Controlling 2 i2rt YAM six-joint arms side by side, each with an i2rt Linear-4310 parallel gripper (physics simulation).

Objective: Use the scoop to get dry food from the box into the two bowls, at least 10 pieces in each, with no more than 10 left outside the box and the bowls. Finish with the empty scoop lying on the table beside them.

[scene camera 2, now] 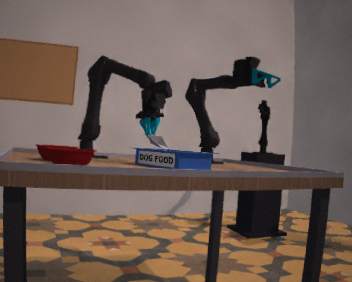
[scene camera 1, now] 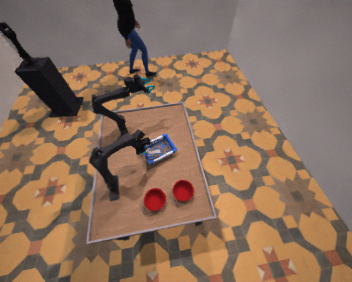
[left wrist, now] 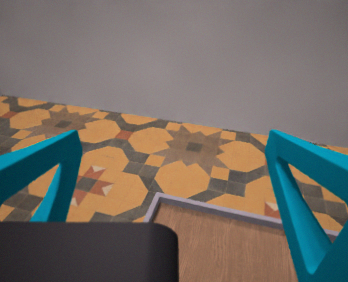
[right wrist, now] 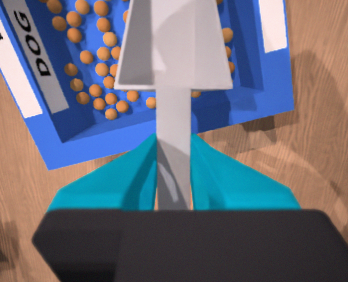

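Seen in the pictures: left gripper, fingertip midpoint: (scene camera 2: 274,77) (scene camera 1: 153,83) (left wrist: 173,140); right gripper, fingertip midpoint: (scene camera 2: 151,137) (scene camera 1: 145,152) (right wrist: 173,142); left arm's base, origin of the base link: (scene camera 1: 122,128); right arm's base, origin of the base link: (scene camera 1: 114,187).
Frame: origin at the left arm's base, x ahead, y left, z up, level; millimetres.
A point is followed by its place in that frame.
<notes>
My right gripper (scene camera 1: 145,149) {x 102, y -429, z 108 mm} (scene camera 2: 150,133) {x 102, y -429, z 108 mm} (right wrist: 173,142) {x 102, y -429, z 108 mm} is shut on the handle of the grey scoop (scene camera 2: 158,141) {x 138, y -418, z 94 mm} (right wrist: 180,45) {x 157, y -444, z 82 mm}. The scoop's blade, with no pieces visible in it, is over the blue food box (scene camera 1: 173,144) {x 360, y -441, z 64 mm} (scene camera 2: 195,160) {x 344, y -405, z 34 mm} (right wrist: 275,102) {x 104, y -511, z 63 mm}, tilted down in scene camera 2. Round orange-brown food pieces (right wrist: 103,53) {x 169, y -375, z 15 mm} lie in the box. One red bowl (scene camera 1: 155,200) {x 31, y -801, z 4 mm} and a second red bowl (scene camera 1: 183,191) {x 255, y -836, z 3 mm} stand side by side in the lower part of scene camera 1; their insides show no pieces. My left gripper (scene camera 1: 149,84) {x 390, y 1, z 407 mm} (scene camera 2: 274,81) {x 390, y 1, z 407 mm} (left wrist: 173,140) {x 390, y 1, z 407 mm} is open and empty, high beyond the table's edge.
The table has a raised grey rim (scene camera 1: 194,145) {x 541, y -511, z 14 mm} (scene camera 2: 320,173) {x 678, y -92, z 15 mm} (left wrist: 215,208) {x 668, y -94, z 20 mm}. A black pedestal (scene camera 1: 47,82) (scene camera 2: 260,210) carrying another small arm stands on the floor away from the table. A person (scene camera 1: 134,37) stands beyond the table in scene camera 1.
</notes>
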